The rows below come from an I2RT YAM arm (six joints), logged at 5 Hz.
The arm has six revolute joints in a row. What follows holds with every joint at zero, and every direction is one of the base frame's. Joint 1 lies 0.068 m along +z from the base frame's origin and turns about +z. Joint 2 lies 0.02 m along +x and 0.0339 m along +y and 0.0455 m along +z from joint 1 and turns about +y. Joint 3 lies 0.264 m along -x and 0.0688 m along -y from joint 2 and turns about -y. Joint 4 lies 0.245 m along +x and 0.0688 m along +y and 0.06 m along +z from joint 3 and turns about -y. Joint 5 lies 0.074 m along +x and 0.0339 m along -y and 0.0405 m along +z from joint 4 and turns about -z. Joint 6 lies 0.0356 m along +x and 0.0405 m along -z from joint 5 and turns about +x. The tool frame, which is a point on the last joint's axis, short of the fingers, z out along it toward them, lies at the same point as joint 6; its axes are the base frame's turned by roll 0, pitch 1.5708 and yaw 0 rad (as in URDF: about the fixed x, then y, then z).
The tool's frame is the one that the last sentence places.
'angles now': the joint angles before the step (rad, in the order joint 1, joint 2, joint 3, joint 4, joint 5, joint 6). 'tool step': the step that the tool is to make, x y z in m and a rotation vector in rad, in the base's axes. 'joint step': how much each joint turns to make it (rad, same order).
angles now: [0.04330 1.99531 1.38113 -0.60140 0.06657 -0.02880]
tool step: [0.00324 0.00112 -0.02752 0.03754 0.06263 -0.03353]
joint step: [0.00001 0.07247 0.00000 0.00916 -0.02747 0.04464]
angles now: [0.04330 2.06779 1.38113 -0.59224 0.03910 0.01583]
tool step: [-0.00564 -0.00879 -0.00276 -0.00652 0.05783 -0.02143]
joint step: [-0.02099 0.00266 -0.00078 -0.05455 0.00458 -0.00077]
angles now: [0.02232 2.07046 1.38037 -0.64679 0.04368 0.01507]
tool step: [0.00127 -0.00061 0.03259 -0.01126 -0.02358 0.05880]
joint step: [-0.00190 -0.05188 0.05835 -0.08430 -0.00343 -0.06179]
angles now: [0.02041 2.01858 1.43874 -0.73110 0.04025 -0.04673]
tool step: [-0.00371 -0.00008 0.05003 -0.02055 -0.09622 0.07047]
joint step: [-0.00001 -0.09843 0.05226 -0.05189 -0.00001 -0.07402]
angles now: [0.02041 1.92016 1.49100 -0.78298 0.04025 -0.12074]
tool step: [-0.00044 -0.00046 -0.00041 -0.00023 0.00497 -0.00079]
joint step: [-0.00114 0.00039 -0.00035 -0.00421 0.00000 -0.00037]
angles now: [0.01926 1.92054 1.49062 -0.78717 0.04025 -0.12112]
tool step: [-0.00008 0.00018 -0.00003 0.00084 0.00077 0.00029]
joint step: [0.00039 0.00001 0.00001 -0.00077 -0.00077 0.00039]
